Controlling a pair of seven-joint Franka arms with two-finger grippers.
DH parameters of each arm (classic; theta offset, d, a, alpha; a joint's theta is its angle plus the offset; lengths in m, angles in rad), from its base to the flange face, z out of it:
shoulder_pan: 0 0.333 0 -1.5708
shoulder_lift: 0 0 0 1.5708
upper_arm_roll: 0 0.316 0.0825 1.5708
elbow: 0 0 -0.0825 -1.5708
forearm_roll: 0 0.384 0 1.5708
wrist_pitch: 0 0 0.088 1.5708
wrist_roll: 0 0.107 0 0
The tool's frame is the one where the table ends.
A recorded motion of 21 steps. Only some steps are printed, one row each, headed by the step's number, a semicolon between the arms.
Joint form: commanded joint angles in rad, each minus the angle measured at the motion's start. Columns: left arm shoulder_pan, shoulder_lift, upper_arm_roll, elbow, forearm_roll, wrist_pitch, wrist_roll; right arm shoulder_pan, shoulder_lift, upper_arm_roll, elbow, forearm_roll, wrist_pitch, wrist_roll.
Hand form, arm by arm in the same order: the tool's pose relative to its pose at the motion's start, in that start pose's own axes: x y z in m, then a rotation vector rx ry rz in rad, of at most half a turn. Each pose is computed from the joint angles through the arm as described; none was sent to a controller.
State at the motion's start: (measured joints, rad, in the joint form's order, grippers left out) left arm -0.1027 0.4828 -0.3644 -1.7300 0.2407 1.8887 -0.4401; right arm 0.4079 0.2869 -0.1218 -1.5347 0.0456 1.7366 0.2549
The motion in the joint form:
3: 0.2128 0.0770 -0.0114 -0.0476 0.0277 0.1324 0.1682; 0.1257 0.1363 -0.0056 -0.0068 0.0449 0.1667 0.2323
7: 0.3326 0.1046 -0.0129 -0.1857 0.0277 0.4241 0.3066; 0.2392 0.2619 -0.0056 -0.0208 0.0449 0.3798 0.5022
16: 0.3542 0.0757 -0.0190 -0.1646 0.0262 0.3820 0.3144; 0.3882 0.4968 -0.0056 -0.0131 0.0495 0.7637 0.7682
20: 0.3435 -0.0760 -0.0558 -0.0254 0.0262 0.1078 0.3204; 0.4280 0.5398 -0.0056 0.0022 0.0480 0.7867 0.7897
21: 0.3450 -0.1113 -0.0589 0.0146 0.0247 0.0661 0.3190; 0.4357 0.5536 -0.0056 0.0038 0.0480 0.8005 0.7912
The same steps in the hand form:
3: 0.0362 -0.1096 0.0668 -0.0744 -0.0095 0.0068; 0.0095 -0.0904 0.0772 0.0216 0.0159 0.1280
7: 0.0371 -0.1568 0.1253 -0.1594 0.1143 0.0565; 0.0036 -0.1705 0.1509 0.0428 0.0875 0.2890
16: 0.0380 -0.1737 0.1046 -0.1491 0.1202 0.0408; -0.0228 -0.2709 0.2778 0.1438 0.2155 0.4013
20: 0.0243 -0.1850 -0.0260 -0.0635 0.1334 0.0418; -0.0386 -0.2940 0.3007 0.1394 0.2141 0.3796
21: 0.0192 -0.1926 -0.0611 -0.0494 0.1633 0.0253; -0.0417 -0.2979 0.3087 0.1398 0.2162 0.3727

